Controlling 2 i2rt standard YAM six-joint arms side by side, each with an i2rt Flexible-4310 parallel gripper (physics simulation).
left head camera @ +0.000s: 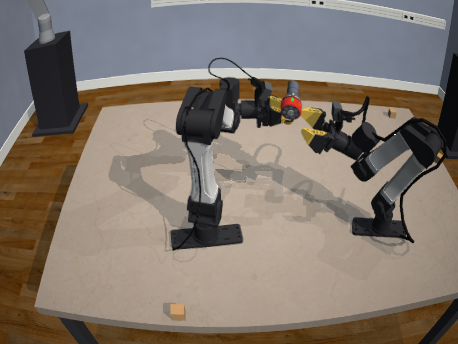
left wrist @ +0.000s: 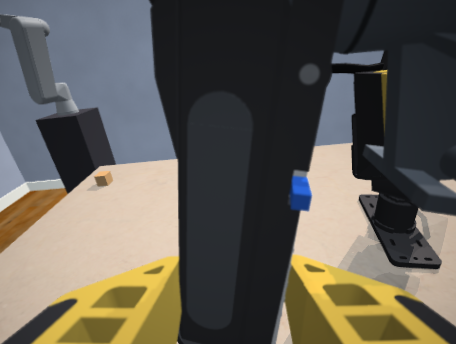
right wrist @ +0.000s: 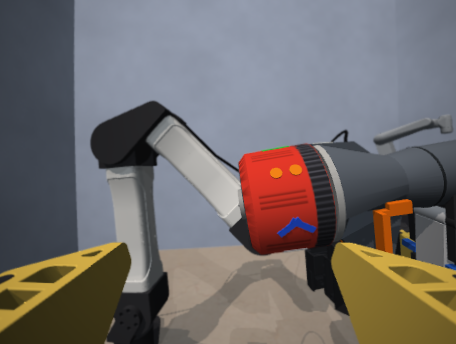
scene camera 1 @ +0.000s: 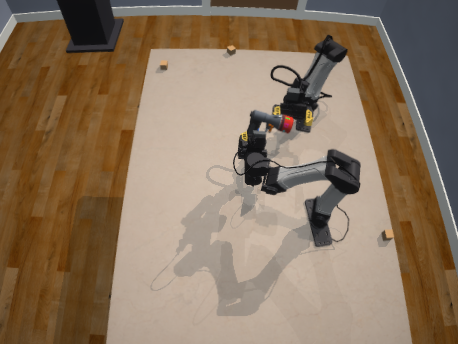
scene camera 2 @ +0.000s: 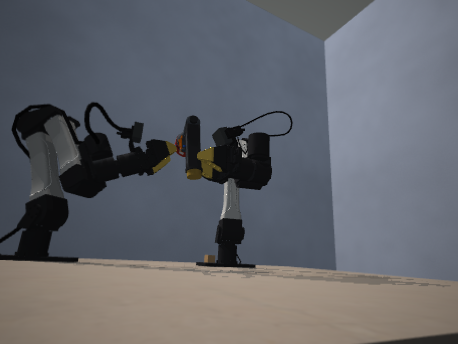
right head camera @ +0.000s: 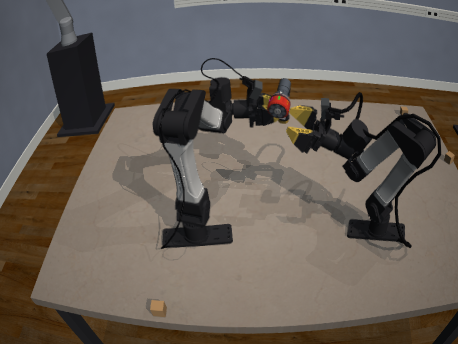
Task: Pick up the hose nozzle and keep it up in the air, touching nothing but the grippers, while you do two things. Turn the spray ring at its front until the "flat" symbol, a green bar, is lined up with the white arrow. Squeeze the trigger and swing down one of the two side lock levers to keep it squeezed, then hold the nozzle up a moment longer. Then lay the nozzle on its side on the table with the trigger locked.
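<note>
The hose nozzle is held in the air, its barrel roughly level. My left gripper is shut on its dark handle. The red spray ring has a green bar on top in the right wrist view, with orange dots and a blue chevron on its side. The white arrow cannot be made out. My right gripper is open, its fingers spread beside the ring. An orange part and a blue tab show by the handle; whether the trigger is squeezed is unclear.
Small wooden blocks lie near the edges of the table. A dark pedestal stands beyond the table. The right arm's base shows behind the nozzle in the left wrist view.
</note>
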